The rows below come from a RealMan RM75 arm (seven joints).
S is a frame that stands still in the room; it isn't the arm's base.
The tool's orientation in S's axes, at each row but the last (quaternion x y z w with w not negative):
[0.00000, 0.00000, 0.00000, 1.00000]
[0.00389, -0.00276, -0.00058, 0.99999]
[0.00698, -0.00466, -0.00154, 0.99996]
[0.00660, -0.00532, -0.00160, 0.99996]
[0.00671, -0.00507, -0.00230, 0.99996]
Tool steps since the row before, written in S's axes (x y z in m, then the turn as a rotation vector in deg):
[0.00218, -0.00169, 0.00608, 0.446, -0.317, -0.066]
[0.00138, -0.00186, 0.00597, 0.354, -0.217, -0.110]
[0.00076, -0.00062, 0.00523, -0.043, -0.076, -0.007]
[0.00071, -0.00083, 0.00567, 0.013, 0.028, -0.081]
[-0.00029, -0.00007, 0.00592, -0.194, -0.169, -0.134]
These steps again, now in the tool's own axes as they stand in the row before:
[0.00218, -0.00169, 0.00608, 0.446, -0.317, -0.066]
[0.00142, -0.00181, 0.00598, 0.354, -0.217, -0.110]
[0.00081, -0.00054, 0.00523, -0.043, -0.076, -0.006]
[0.00077, -0.00075, 0.00567, 0.012, 0.027, -0.081]
[-0.00023, 0.00001, 0.00592, -0.195, -0.172, -0.130]

